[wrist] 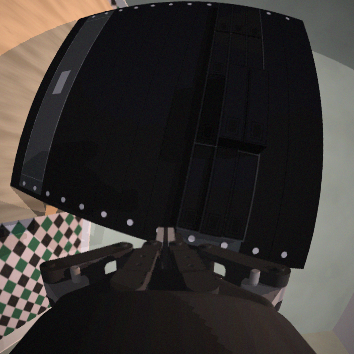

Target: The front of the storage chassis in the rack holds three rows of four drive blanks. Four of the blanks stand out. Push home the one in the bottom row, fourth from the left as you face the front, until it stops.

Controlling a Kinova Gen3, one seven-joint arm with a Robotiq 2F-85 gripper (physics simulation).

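Places are measured from the arm's base along level axes (x left, y down, z back), in centimetres.
Pixels of known places: gripper, fingertip midpoint: [165, 237].
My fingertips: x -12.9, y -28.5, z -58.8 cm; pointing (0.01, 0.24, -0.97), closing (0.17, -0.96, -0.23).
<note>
Ahead of a thing's pixels: the offset from my fingertips to its top centre. "spot": to the spot under its first point.
The storage chassis @[spot: dx -2.2, dy -4.2, dz -8.2 cm] [207, 242] runs nearly upright through the right half of the wrist view, its rows turned on end. The view seems to lie on its side, with the room's floor to the left. The bottom row would then be the chassis's left column, and its fourth blank @[dx +4.3, dy -2.7, dz -13.3 cm] [194, 192] the one nearest the gripper. It is very dark, with a thin light line at its far end; how far it stands out is hard to tell. Two other blanks [232, 112] [255, 117] stand out at mid-length. My gripper [165, 237] is shut and empty, its tips overlapping the rack's near edge in view, left of the chassis's near end.
The black rack [130, 125] fills most of the view, with round holes along its near and far edges. A grey strip panel @[dx +21.0, dy +27.0, dz -10.8 cm] [40, 135] lies at its left. A checkered surface [45, 260] shows at lower left, and a pale green wall [337, 150] at the right.
</note>
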